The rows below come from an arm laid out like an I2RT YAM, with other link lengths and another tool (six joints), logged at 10 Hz.
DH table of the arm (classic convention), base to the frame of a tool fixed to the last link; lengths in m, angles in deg. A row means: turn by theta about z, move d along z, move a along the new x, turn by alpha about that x. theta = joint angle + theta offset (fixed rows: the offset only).
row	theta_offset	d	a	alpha
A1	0	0.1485	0.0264	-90
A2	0	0	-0.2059	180
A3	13.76	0	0.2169	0
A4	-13.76	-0.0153	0.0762	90
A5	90	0.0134	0	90
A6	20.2	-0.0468	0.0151	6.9
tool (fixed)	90	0.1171	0	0
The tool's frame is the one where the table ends.
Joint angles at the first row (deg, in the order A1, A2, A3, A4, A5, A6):
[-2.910 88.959 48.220 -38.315 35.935 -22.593]
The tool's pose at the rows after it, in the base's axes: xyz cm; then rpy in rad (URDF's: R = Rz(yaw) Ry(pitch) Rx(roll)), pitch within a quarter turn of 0, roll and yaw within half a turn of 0:
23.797, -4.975, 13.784, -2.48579, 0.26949, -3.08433
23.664, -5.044, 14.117, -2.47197, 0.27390, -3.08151
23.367, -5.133, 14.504, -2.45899, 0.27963, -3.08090
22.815, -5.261, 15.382, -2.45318, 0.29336, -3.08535
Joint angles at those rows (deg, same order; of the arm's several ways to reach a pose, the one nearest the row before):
[-2.939 88.184 48.296 -38.758 36.275 -22.589]
[-2.989 87.243 48.127 -39.086 36.991 -22.769]
[-3.117 85.762 47.627 -39.583 37.658 -22.897]
[-3.468 82.715 47.238 -41.383 37.878 -22.963]

